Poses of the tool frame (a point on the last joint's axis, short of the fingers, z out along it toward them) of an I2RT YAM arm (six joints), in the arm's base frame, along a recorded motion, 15 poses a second.
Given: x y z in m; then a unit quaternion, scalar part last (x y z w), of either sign.
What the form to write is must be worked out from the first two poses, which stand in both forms.
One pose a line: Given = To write
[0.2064 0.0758 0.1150 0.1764 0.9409 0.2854 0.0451] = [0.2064 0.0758 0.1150 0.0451 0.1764 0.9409 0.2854]
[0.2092 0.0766 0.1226 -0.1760 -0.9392 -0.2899 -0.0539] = [0.2092 0.0766 0.1226 0.0539 0.1760 0.9392 0.2899]
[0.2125 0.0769 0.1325 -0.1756 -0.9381 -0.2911 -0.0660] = [0.2125 0.0769 0.1325 0.0660 0.1756 0.9381 0.2911]
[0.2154 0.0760 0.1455 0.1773 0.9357 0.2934 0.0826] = [0.2154 0.0760 0.1455 0.0826 0.1773 0.9357 0.2934]
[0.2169 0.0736 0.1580 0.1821 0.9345 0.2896 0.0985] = [0.2169 0.0736 0.1580 0.0985 0.1821 0.9345 0.2896]
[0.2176 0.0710 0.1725 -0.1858 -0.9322 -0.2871 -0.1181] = [0.2176 0.0710 0.1725 0.1181 0.1858 0.9322 0.2871]
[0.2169 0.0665 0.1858 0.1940 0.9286 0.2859 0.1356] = [0.2169 0.0665 0.1858 0.1356 0.1940 0.9286 0.2859]
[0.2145 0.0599 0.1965 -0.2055 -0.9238 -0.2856 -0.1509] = [0.2145 0.0599 0.1965 0.1509 0.2055 0.9238 0.2856]
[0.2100 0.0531 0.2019 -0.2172 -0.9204 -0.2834 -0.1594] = [0.2100 0.0531 0.2019 0.1594 0.2172 0.9204 0.2834]
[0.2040 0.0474 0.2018 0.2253 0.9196 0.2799 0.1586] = [0.2040 0.0474 0.2018 0.1586 0.2253 0.9196 0.2799]
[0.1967 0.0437 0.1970 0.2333 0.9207 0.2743 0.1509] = [0.1967 0.0437 0.1970 0.1509 0.2333 0.9207 0.2743]
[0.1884 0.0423 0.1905 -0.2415 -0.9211 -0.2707 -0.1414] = [0.1884 0.0423 0.1905 0.1414 0.2415 0.9211 0.2707]
